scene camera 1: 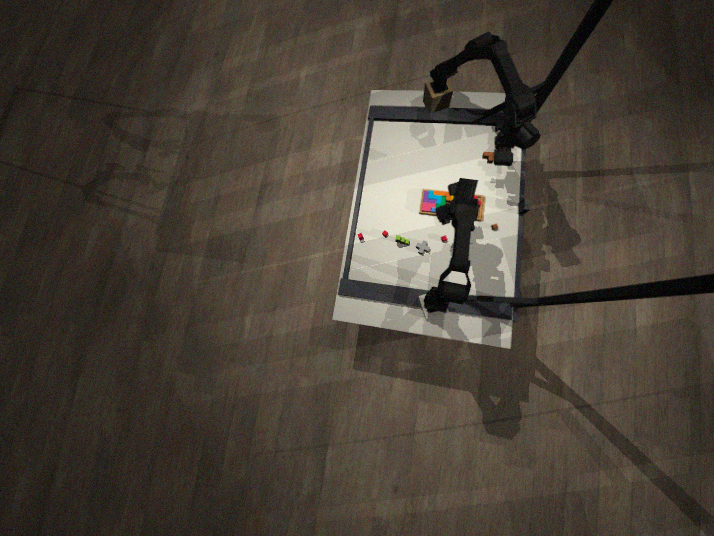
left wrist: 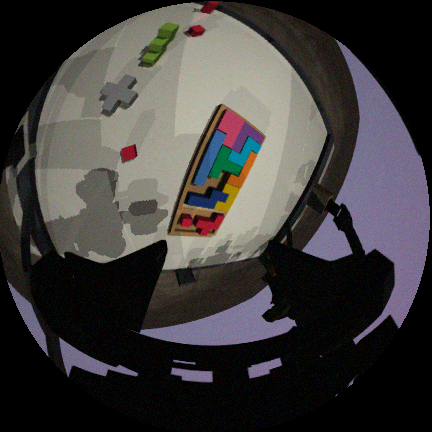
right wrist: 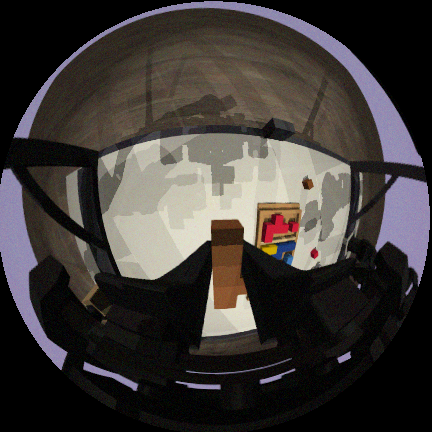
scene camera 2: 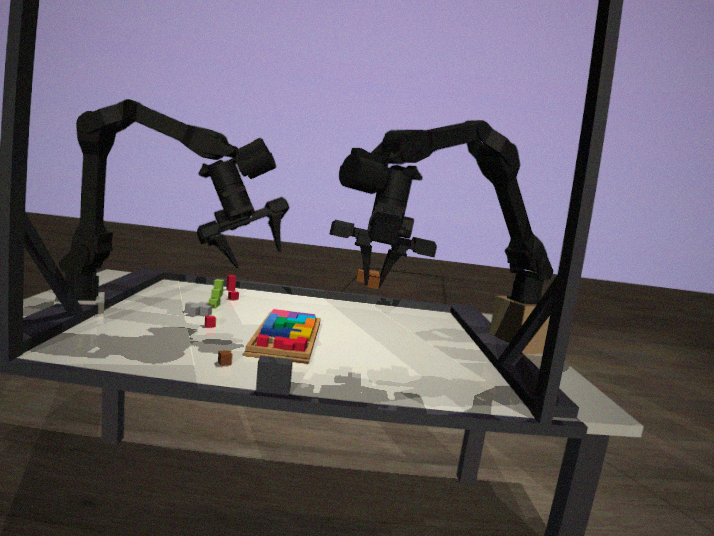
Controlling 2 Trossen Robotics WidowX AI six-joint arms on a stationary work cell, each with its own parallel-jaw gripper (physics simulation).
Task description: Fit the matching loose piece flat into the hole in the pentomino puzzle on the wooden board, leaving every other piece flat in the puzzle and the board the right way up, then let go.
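Seen in the pictures: left gripper, between the fingertips: (left wrist: pixel 218 245) (scene camera 2: pixel 259 259); right gripper, between the fingertips: (left wrist: pixel 267 272) (right wrist: pixel 224 244) (scene camera 2: pixel 372 285); left arm's base, origin of its link: (scene camera 1: pixel 433 304) (right wrist: pixel 350 242) (scene camera 2: pixel 80 296); right arm's base, origin of its link: (scene camera 1: pixel 439 86) (left wrist: pixel 327 203) (right wrist: pixel 95 311) (scene camera 2: pixel 525 301).
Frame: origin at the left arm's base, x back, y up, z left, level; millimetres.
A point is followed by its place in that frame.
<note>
The wooden board (scene camera 2: pixel 278 355) {x -350, y -18, z -347 mm} (left wrist: pixel 175 220) {x -315, y -9, z -286 mm} (right wrist: pixel 280 206) {x -348, y -18, z -348 mm} lies flat with its coloured puzzle facing up. In the left wrist view, a bare gap (left wrist: pixel 220 181) {x -418, y -16, z -225 mm} shows between the green and dark blue pieces. My right gripper (scene camera 2: pixel 374 282) {x -489, y 132, z -415 mm} (right wrist: pixel 224 244) {x -489, y 132, z -415 mm} is shut on a brown-orange piece (scene camera 1: pixel 488 156) {x -498, y 149, z -375 mm} (scene camera 2: pixel 373 278) {x -479, y 149, z -433 mm} (right wrist: pixel 227 265) {x -492, y 151, z -409 mm}, held above the table beside the board. My left gripper (scene camera 2: pixel 258 258) {x -337, y 136, z -209 mm} (left wrist: pixel 218 245) {x -337, y 136, z -209 mm} is open and empty, raised above the table; its arm hides part of the board in scene camera 1. Part of the held piece is hidden by the fingers.
A grey cross (scene camera 1: pixel 423 247) {x -250, y -4, z -38 mm} (scene camera 2: pixel 197 308) {x -248, y -6, z -60 mm} (left wrist: pixel 119 95) {x -258, y -4, z -46 mm}, a green piece (scene camera 1: pixel 402 240) {x -304, y 16, z 43 mm} (scene camera 2: pixel 216 293) {x -308, y 8, z 31 mm} (left wrist: pixel 160 44), small red blocks and a brown cube (scene camera 1: pixel 494 226) {x -248, y -4, z -359 mm} (scene camera 2: pixel 224 357) {x -244, y -9, z -373 mm} (right wrist: pixel 307 184) {x -256, y -6, z -365 mm} lie loose. A red piece (left wrist: pixel 207 224) {x -381, y 1, z -313 mm} (right wrist: pixel 275 228) {x -387, y 1, z -319 mm} and red cube (left wrist: pixel 186 220) {x -336, y 1, z -286 mm} (right wrist: pixel 293 227) {x -340, y 1, z -293 mm} sit in the board's end compartment.
</note>
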